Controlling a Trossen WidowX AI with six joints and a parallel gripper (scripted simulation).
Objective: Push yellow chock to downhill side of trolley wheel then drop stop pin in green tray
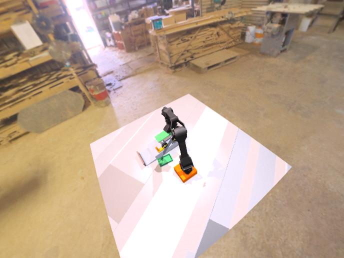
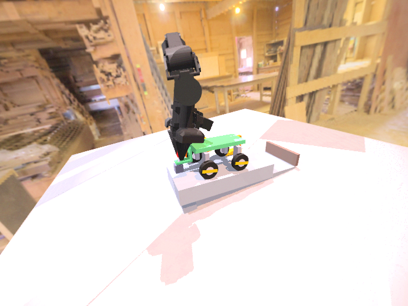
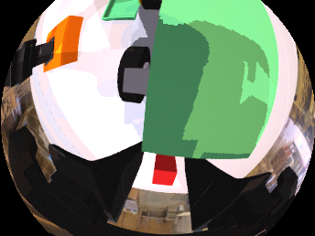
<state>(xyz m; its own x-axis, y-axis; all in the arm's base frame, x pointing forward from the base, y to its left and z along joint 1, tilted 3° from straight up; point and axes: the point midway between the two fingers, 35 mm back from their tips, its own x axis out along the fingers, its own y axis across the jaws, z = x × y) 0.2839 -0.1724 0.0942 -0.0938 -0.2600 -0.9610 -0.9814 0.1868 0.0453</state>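
Now: the red-headed stop pin right at my gripper tip. Round my gripper tip: grey ramp 4 cm ahead, 11 cm to the left, 8 cm below; then trolley 4 cm ahead, 10 cm to the left, 2 cm below; then yellow chock 21 cm to the left, 5 cm below.
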